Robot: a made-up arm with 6 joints. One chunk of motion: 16 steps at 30 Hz.
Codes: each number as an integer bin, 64 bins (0 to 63) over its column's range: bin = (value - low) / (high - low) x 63, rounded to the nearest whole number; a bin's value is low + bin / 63 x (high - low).
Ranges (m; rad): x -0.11..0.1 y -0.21..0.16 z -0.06..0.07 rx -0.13..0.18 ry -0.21..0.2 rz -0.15..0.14
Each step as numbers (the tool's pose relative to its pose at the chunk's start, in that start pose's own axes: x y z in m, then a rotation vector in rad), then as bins.
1 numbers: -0.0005 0.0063 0.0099 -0.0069 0.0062 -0.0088
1 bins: 33 37 34 25 33 31
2 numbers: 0.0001 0.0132 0.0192 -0.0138 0.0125 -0.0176
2 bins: 33 38 38 24 34 29
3 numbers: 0.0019 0.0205 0.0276 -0.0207 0.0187 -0.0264
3 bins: 34 39 42 22 35 27
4 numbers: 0.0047 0.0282 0.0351 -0.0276 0.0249 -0.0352
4 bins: 34 41 46 21 36 25
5 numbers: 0.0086 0.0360 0.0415 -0.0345 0.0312 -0.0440
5 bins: 36 42 49 19 37 23
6 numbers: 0.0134 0.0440 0.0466 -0.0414 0.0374 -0.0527
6 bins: 37 43 52 18 38 21
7 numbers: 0.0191 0.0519 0.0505 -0.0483 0.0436 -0.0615
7 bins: 39 45 54 17 39 19
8 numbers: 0.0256 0.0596 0.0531 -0.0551 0.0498 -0.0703
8 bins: 41 46 55 15 40 17
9 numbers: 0.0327 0.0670 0.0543 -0.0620 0.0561 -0.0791
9 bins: 43 47 55 14 41 15
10 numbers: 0.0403 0.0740 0.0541 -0.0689 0.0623 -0.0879
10 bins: 45 48 55 12 42 13
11 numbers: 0.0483 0.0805 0.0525 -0.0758 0.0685 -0.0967
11 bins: 47 49 55 11 43 12
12 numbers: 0.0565 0.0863 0.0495 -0.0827 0.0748 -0.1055
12 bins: 50 50 53 10 44 10
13 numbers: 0.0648 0.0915 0.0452 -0.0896 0.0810 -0.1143
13 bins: 52 51 51 8 45 8
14 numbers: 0.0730 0.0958 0.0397 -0.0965 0.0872 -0.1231
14 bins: 55 52 48 7 46 6
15 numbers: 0.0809 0.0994 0.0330 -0.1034 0.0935 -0.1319
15 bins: 57 53 45 5 47 4
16 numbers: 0.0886 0.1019 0.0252 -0.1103 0.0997 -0.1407
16 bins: 60 53 41 4 48 2
